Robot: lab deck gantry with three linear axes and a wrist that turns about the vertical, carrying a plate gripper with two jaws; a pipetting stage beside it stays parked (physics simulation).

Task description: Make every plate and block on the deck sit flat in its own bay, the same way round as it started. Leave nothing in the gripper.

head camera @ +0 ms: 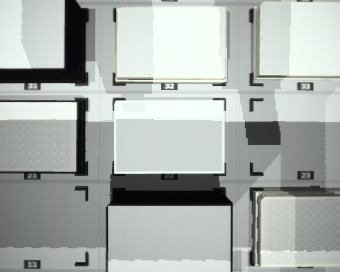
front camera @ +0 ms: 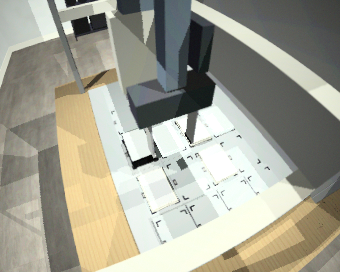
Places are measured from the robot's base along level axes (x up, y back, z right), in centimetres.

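Pixels of known places: gripper, between the fingertips: (front camera: 171, 145); robot's base, origin of its link: (front camera: 112, 112).
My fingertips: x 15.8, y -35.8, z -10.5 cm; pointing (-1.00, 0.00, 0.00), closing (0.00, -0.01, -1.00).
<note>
Ahead of a thing's pixels: the offset from my fingertips to its top centre. "spot": to the spot under its first point. Level surfaces: height alone.
My gripper (front camera: 172, 151) is open, its jaws apart with no plate held between them; their exact height is unclear. A pale plate @(dx -14.4, dy +13.0, dz -4.5 cm) (front camera: 169, 139) (head camera: 169, 145) lies flat within the bay 22 marks. A tall black-sided block @(dx -11.6, dy +13.0, dz +6.2 cm) (front camera: 139, 146) (head camera: 170, 235) stands at bay 12, beside the left jaw. Cream plates lie at bay 32 @(spot: dx -14.3, dy +12.9, dz -14.8 cm) (head camera: 170, 44), bay 33 @(spot: dx -14.3, dy -4.2, dz -15.4 cm) (front camera: 218, 163) (head camera: 300, 40) and bay 13 @(spot: dx -14.4, dy -3.4, dz +6.1 cm) (front camera: 157, 187) (head camera: 305, 227). In the head view, a black-edged patterned plate @(dx -14.4, dy +29.4, dz -4.5 cm) (head camera: 37, 142) is at bay 21 and a tall black-sided block @(dx -11.6, dy +29.4, dz -15.2 cm) (head camera: 32, 37) at bay 31, partly cut off. Both are hidden in the front view.
A dark square patch shows in bay 23. The grey deck @(dx -15.8 cm) (front camera: 131, 200) has a wooden border (front camera: 87, 190). The parked pipetting stage (front camera: 125, 55) stands behind the gripper. A pale rail (front camera: 225, 225) crosses the front, and a dark grey panel (front camera: 260, 95) stands at the right.
</note>
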